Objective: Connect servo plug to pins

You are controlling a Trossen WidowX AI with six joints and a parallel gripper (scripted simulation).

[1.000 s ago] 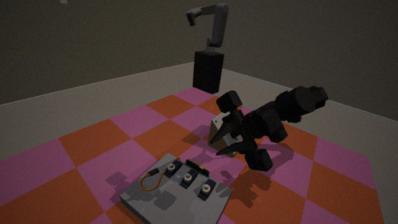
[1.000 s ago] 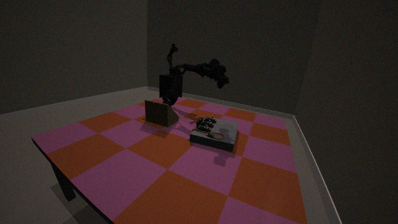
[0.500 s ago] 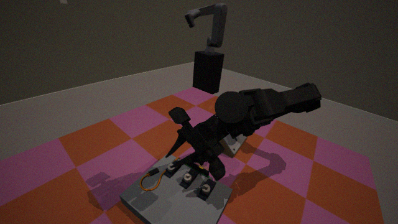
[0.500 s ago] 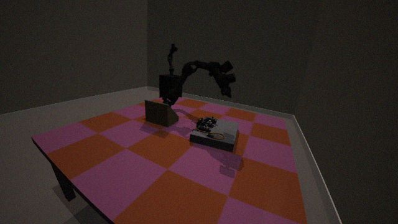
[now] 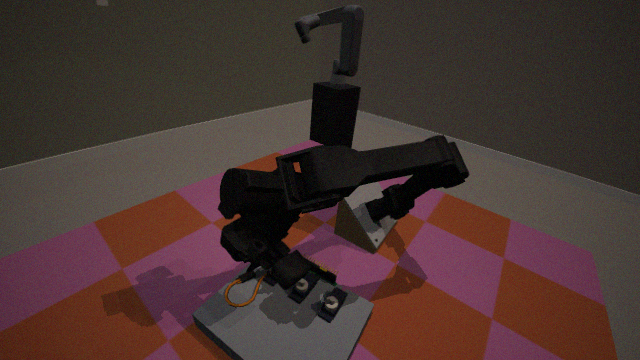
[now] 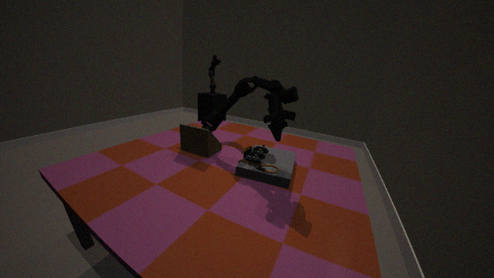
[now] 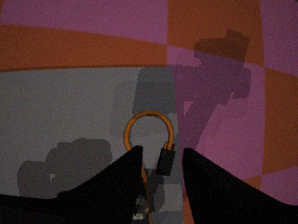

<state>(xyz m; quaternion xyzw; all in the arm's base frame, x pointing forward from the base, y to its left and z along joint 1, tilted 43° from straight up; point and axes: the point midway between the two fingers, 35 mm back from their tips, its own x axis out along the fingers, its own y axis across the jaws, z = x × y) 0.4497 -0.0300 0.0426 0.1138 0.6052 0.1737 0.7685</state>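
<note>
Now: the yellow band 17 cm behind my gripper tip, 10 cm below it and 5 cm to the left of it. The rest, counted from my gripper tip: grey printed holder (15 cm below, 7 cm to the left, 1 cm behind); then pin row (17 cm behind, 11 cm below, 3 cm to the left).
</note>
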